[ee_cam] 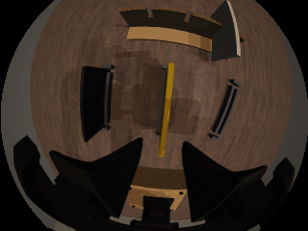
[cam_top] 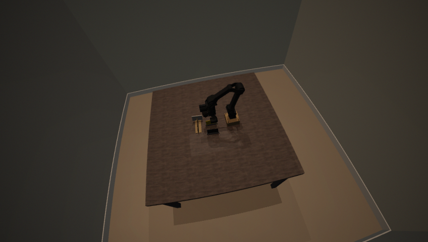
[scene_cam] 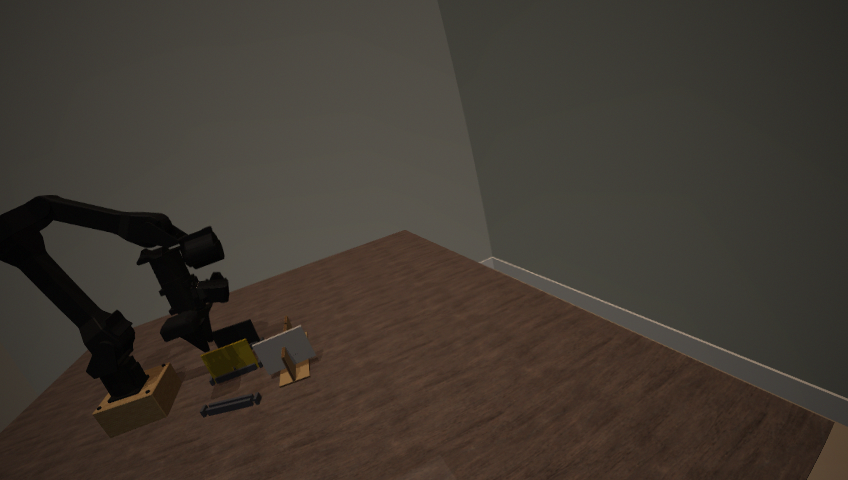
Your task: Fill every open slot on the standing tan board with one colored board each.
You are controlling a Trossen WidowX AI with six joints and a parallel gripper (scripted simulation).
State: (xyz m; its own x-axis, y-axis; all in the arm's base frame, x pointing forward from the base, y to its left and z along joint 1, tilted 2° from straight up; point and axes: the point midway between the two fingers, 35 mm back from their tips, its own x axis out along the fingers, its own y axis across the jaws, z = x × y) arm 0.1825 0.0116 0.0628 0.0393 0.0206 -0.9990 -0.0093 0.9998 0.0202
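My gripper tip is 2 cm short of the yellow board and 5 cm above it. From my gripper tip the other things lie so: tan board: 15 cm ahead, 2 cm to the right, 6 cm below; dark board: 2 cm ahead, 10 cm to the left, 5 cm below.
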